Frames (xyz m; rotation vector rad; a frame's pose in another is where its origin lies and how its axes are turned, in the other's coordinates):
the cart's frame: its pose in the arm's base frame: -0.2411 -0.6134 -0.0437 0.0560 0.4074 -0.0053
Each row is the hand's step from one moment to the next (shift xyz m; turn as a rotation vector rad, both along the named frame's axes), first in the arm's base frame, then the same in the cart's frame.
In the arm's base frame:
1: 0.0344 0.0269 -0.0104 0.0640 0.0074 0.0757
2: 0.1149 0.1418 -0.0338 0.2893 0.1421 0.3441
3: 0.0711 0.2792 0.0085 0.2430 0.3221 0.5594
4: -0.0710 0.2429 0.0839 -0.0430 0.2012 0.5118
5: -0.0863 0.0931 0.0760 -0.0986 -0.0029 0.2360
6: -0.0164 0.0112 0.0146 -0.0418 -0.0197 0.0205
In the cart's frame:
1: 0.0359 0.0269 0.0026 0.0288 0.0125 0.0943
2: 0.1198 0.1417 0.0066 0.1302 0.1650 0.4220
3: 0.0636 0.2804 0.0204 0.0035 0.3554 0.5911
4: -0.0969 0.2458 0.0353 -0.2410 0.2275 0.4409
5: -0.1088 0.0956 0.0303 -0.1840 0.0081 0.1775
6: -0.0208 0.0117 0.0063 -0.0466 -0.0193 0.0033

